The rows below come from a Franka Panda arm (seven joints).
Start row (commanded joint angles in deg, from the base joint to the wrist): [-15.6 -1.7 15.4 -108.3 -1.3 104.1 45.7]
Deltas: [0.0 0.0 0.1 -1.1 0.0 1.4 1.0]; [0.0 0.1 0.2 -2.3 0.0 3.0 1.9]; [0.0 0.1 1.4 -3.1 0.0 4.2 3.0]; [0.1 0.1 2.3 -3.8 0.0 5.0 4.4]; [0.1 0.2 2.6 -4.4 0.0 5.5 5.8]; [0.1 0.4 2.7 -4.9 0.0 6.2 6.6]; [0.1 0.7 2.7 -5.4 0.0 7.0 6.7]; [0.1 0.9 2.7 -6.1 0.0 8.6 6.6]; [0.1 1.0 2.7 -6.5 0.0 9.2 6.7]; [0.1 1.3 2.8 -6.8 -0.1 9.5 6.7]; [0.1 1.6 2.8 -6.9 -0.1 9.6 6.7]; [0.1 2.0 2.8 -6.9 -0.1 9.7 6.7]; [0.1 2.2 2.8 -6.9 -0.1 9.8 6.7]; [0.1 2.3 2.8 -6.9 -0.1 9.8 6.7]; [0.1 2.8 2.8 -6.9 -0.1 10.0 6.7]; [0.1 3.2 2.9 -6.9 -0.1 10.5 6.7]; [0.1 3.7 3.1 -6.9 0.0 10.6 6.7]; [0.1 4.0 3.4 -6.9 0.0 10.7 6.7]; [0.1 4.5 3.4 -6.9 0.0 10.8 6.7]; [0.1 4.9 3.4 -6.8 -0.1 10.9 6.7]
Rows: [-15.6 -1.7 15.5 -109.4 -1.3 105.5 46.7]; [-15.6 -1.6 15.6 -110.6 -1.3 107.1 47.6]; [-15.6 -1.6 16.8 -111.4 -1.3 108.3 48.7]; [-15.5 -1.6 17.7 -112.1 -1.3 109.1 50.1]; [-15.5 -1.5 18.0 -112.7 -1.3 109.6 51.5]; [-15.5 -1.3 18.1 -113.2 -1.3 110.3 52.3]; [-15.5 -1.0 18.1 -113.7 -1.3 111.1 52.4]; [-15.5 -0.8 18.1 -114.4 -1.3 112.7 52.3]; [-15.5 -0.7 18.1 -114.8 -1.3 113.3 52.4]; [-15.5 -0.4 18.2 -115.1 -1.4 113.6 52.4]; [-15.5 -0.1 18.2 -115.2 -1.4 113.7 52.4]; [-15.5 0.3 18.2 -115.2 -1.4 113.8 52.4]; [-15.5 0.5 18.2 -115.2 -1.4 113.9 52.4]; [-15.5 0.6 18.2 -115.2 -1.4 113.9 52.4]; [-15.5 1.1 18.2 -115.2 -1.4 114.1 52.4]; [-15.5 1.5 18.3 -115.2 -1.4 114.6 52.4]; [-15.5 2.0 18.5 -115.2 -1.3 114.7 52.4]; [-15.5 2.3 18.8 -115.2 -1.3 114.8 52.4]; [-15.5 2.8 18.8 -115.2 -1.3 114.9 52.4]; [-15.5 3.2 18.8 -115.1 -1.4 115.0 52.4]
